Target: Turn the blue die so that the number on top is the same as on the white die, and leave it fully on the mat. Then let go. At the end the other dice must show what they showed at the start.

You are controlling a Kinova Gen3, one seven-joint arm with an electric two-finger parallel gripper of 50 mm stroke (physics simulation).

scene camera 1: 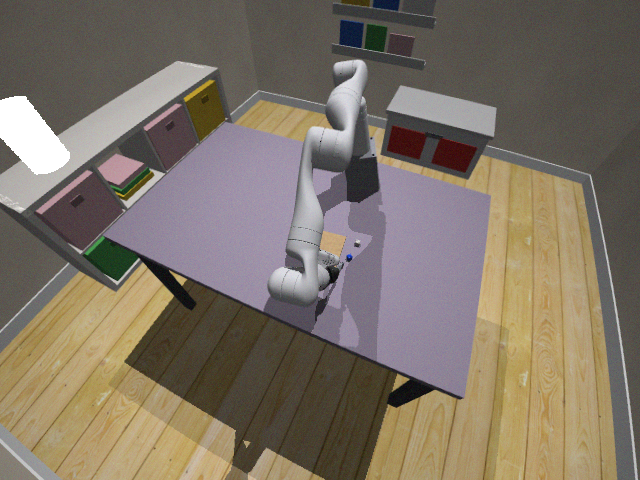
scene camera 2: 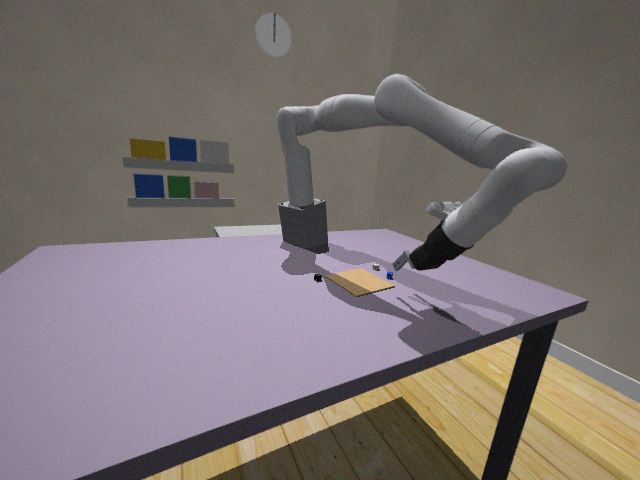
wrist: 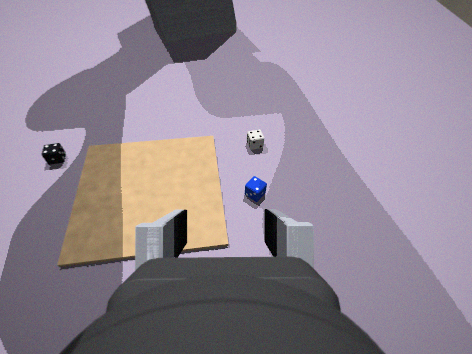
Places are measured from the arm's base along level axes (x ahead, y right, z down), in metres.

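Where they show: gripper, fingertip midpoint: (scene camera 2: 403, 266) (wrist: 226, 226); arm's base at its link origin: (scene camera 1: 358, 148) (scene camera 2: 301, 202).
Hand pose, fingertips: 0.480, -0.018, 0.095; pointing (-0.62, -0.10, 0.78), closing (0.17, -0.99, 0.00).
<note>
Each offset is from my fingertips to the top centre of the thing, as dx, dy, dz. Level surfaces: height alone.
The blue die @(-0.070, -0.041, +0.052) (scene camera 1: 349, 257) (scene camera 2: 389, 275) (wrist: 255, 189) lies on the table beside the mat and shows two pips on top. The white die @(-0.139, -0.057, +0.052) (scene camera 1: 357, 243) (scene camera 2: 376, 267) (wrist: 255, 139) stands behind it, off the mat, with four pips on top. The wooden-coloured mat @(-0.092, +0.062, +0.064) (scene camera 1: 333, 241) (scene camera 2: 369, 279) (wrist: 170, 190) lies to their left in the wrist view. The black die @(-0.154, +0.161, +0.052) (scene camera 2: 317, 277) (wrist: 53, 154) is on the mat's far side, off it. My gripper (scene camera 1: 339, 266) (scene camera 2: 403, 259) (wrist: 226, 226) is open and empty, tilted above the table, near the blue die but apart from it.
The arm's dark base block (scene camera 1: 362, 176) (scene camera 2: 303, 226) (wrist: 195, 30) stands on the purple table @(dz +0.068) (scene camera 1: 227, 206) (scene camera 2: 180, 320) (wrist: 380, 100) behind the mat. A shelf unit (scene camera 1: 124, 103) with bins stands along the table's left side in scene camera 1. Arm shadows cross the mat and table.
</note>
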